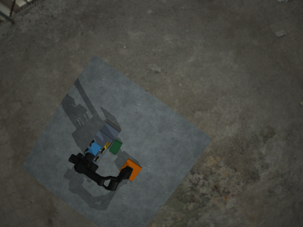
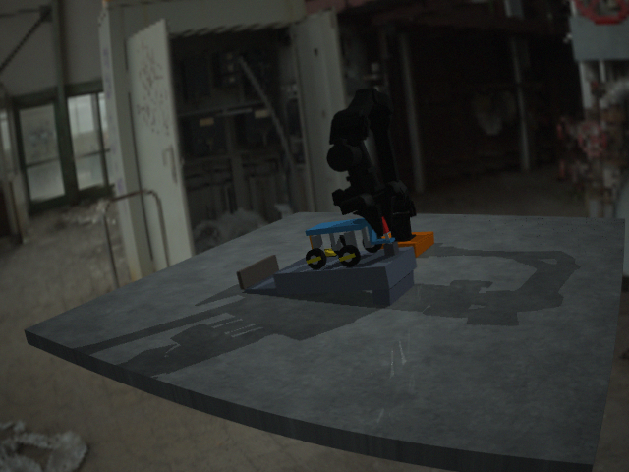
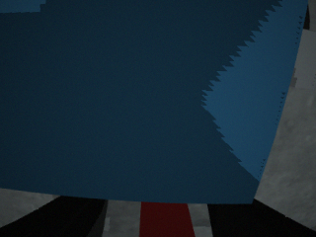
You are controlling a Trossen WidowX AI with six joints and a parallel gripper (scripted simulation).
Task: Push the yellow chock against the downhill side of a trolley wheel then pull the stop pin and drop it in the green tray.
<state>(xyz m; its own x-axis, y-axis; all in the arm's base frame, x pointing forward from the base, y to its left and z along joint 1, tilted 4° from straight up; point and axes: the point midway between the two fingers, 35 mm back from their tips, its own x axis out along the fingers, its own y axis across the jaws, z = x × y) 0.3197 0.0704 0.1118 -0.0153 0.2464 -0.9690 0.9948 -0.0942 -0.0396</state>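
The yellow chock lies 190 mm to the right of my gripper tip, 50 mm below it and 50 mm behind it. The rest, counted from my gripper tip: brown end board 350 mm to the right, 100 mm below, 10 mm behind; blue-topped trolley 100 mm to the right, 20 mm below, 10 mm ahead; stop pin right at my gripper tip.
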